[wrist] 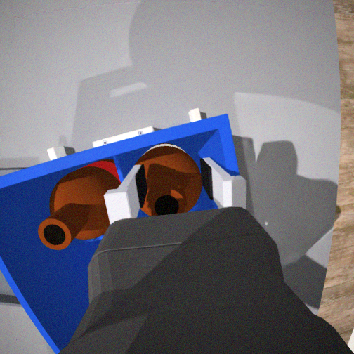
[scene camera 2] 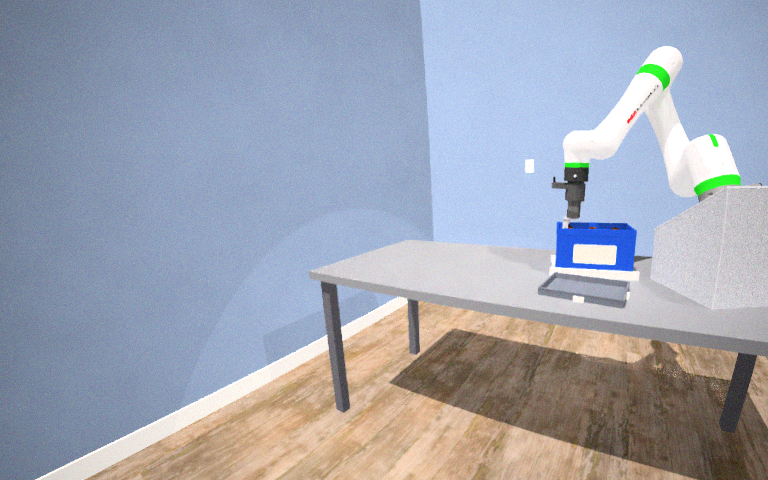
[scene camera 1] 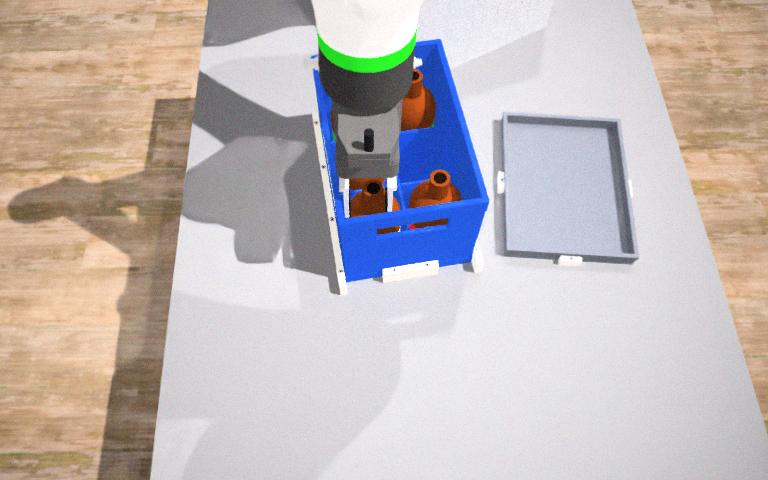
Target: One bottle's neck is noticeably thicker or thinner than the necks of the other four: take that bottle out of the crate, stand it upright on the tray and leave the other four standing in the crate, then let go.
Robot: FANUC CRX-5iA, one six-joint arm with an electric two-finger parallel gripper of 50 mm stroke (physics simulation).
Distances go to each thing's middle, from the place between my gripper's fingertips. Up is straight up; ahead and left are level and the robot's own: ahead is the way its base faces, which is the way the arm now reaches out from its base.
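Positions relative to my hand: white block [scene camera 1: 415,270], 50 mm to the left of it, 40 mm ahead of it, 120 mm below it; white rail [scene camera 1: 328,197], 50 mm to the right of it, 100 mm behind it, 120 mm below it.
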